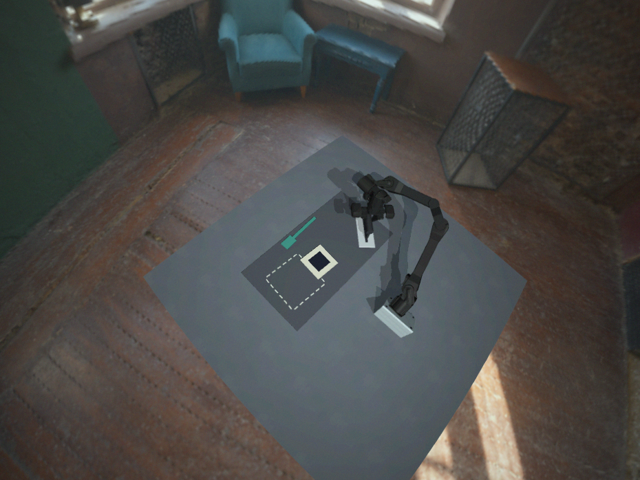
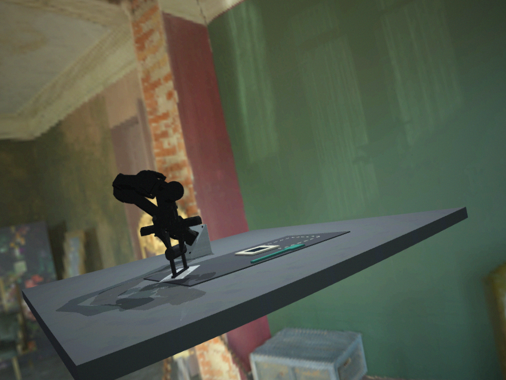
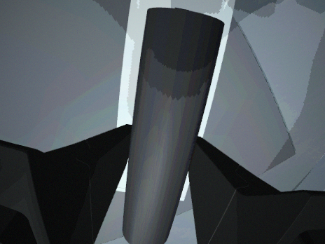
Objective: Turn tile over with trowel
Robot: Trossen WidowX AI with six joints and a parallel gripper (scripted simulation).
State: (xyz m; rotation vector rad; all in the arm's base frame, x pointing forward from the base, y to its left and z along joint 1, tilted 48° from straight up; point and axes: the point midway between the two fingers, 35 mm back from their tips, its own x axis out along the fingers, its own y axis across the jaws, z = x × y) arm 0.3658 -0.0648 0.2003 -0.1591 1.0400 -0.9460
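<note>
Right now my gripper tip is 240 mm to the right of the dark mat, 80 mm above it and 20 mm short of it. Round my gripper tip: square tile (280 mm to the left, 60 mm below, 10 mm behind).
</note>
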